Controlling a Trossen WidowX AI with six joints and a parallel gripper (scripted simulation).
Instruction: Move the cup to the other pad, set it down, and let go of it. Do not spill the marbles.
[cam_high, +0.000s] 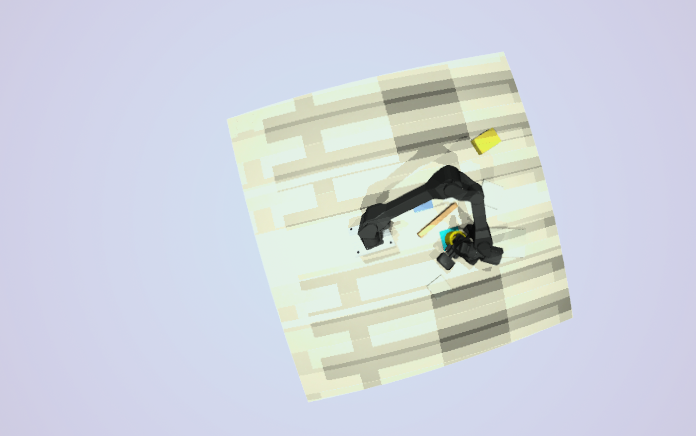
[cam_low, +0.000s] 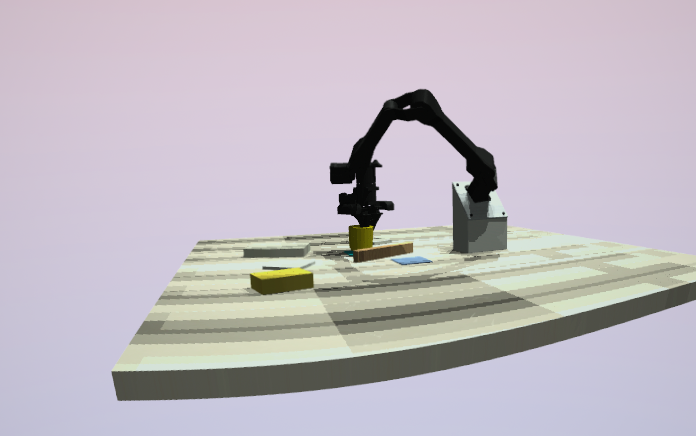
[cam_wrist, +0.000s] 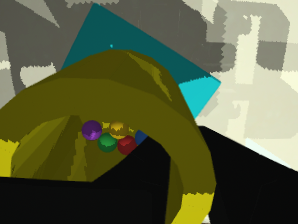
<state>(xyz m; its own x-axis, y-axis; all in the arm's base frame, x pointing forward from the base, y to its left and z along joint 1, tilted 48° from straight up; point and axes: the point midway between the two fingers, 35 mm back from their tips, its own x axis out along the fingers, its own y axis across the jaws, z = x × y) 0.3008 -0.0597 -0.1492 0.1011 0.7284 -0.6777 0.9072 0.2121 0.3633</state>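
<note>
Now: the cyan pad 50 mm below my gripper tip, 30 mm ahead of it and 10 mm to the left of it. The rest, counted from my gripper tip: pale grey square (160 mm to the right, 100 mm behind, 40 mm below); then wooden bar (110 mm to the left, 40 mm below); then yellow cup (20 mm ahead, 10 mm to the left).
</note>
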